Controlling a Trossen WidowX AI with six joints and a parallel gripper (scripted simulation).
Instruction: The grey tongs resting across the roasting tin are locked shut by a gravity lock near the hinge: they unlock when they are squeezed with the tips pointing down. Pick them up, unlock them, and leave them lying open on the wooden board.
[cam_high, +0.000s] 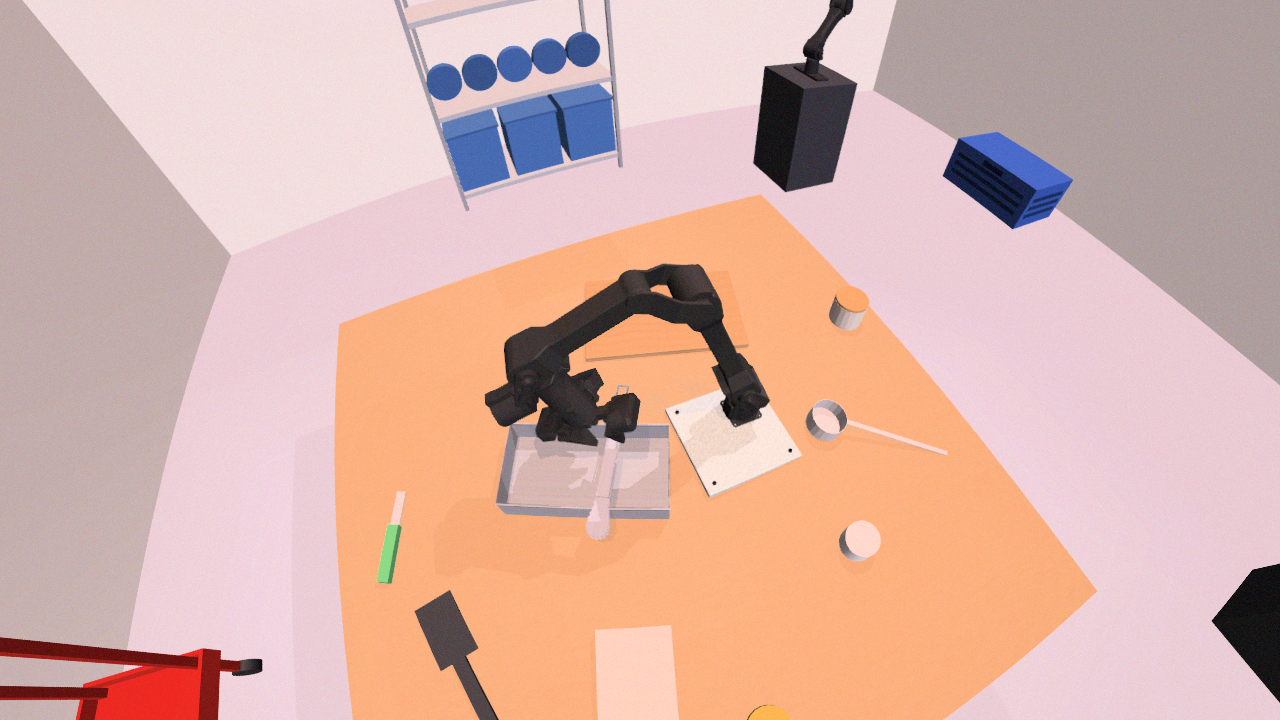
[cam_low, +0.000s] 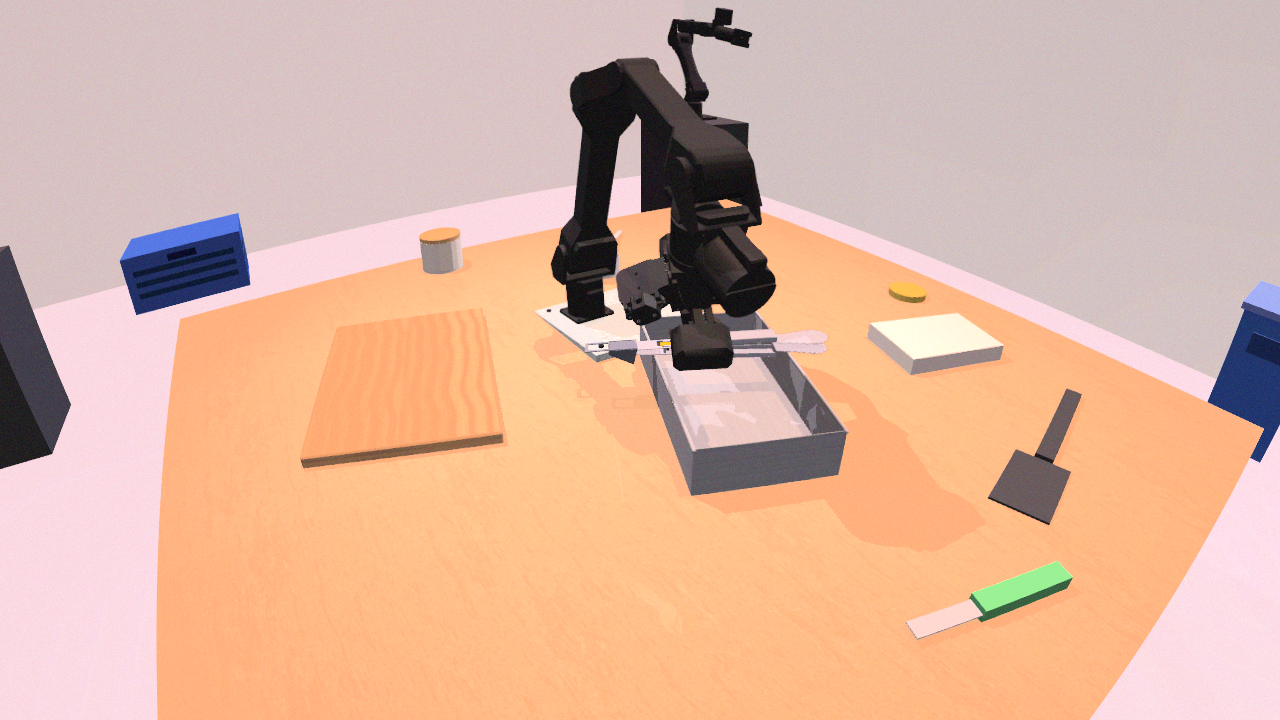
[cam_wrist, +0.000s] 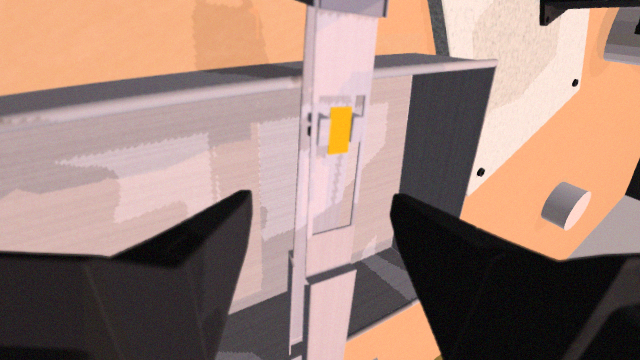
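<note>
The yellow lock piece lies 20 mm behind my gripper tip and 20 mm to the right of it. The rest, counted from my gripper tip: grey roasting tin: 60 mm ahead, 20 mm to the left, 40 mm below; then wooden board: 230 mm behind, 300 mm to the right, 60 mm below; then cream block: 110 mm ahead, 390 mm to the left, 50 mm below.
</note>
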